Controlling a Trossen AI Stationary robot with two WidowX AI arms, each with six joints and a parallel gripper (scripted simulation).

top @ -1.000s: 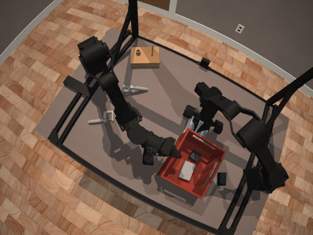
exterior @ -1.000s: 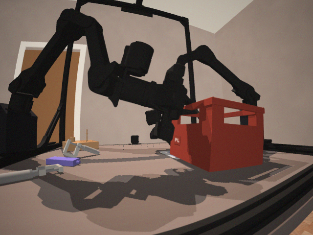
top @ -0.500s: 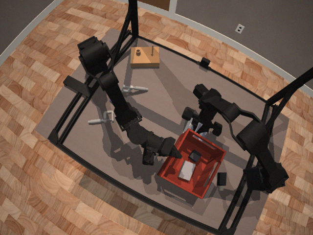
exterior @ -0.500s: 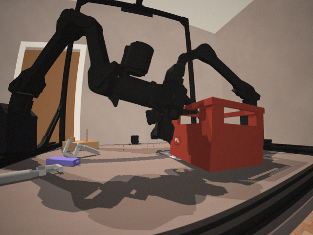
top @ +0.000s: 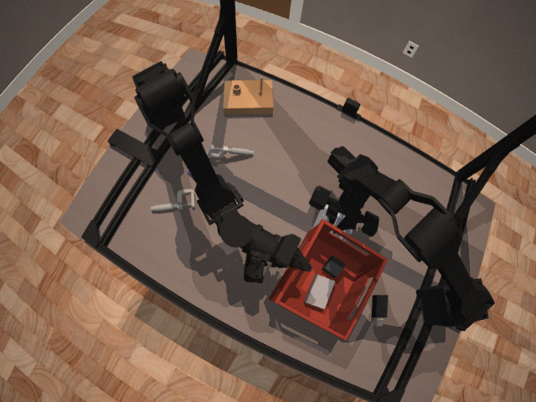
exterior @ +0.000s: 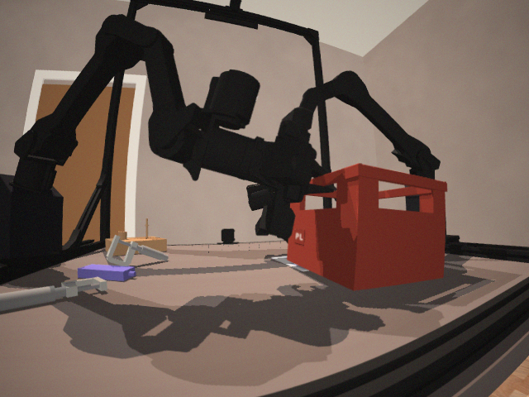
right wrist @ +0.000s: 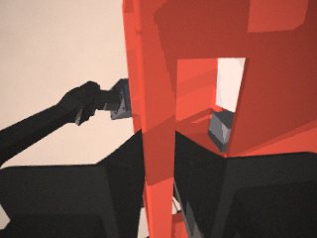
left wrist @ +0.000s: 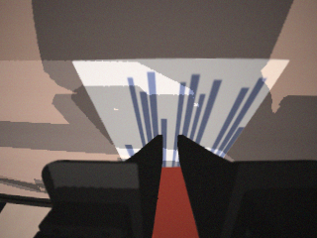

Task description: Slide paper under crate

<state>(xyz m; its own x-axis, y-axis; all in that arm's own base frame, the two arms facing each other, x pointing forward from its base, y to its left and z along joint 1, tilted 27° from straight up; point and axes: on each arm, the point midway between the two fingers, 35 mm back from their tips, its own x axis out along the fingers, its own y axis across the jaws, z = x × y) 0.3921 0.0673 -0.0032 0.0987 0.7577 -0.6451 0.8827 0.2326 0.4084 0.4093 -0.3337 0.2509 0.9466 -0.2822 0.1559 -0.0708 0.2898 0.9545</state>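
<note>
Now: left hand 2 cm short of the paper and 3 cm above it. Also, from my left hand: dark block: 10 cm ahead, 6 cm to the left; grey box: 17 cm ahead, 6 cm to the left, 1 cm below; red plastic crate: 15 cm ahead, 5 cm to the left, 5 cm above.
</note>
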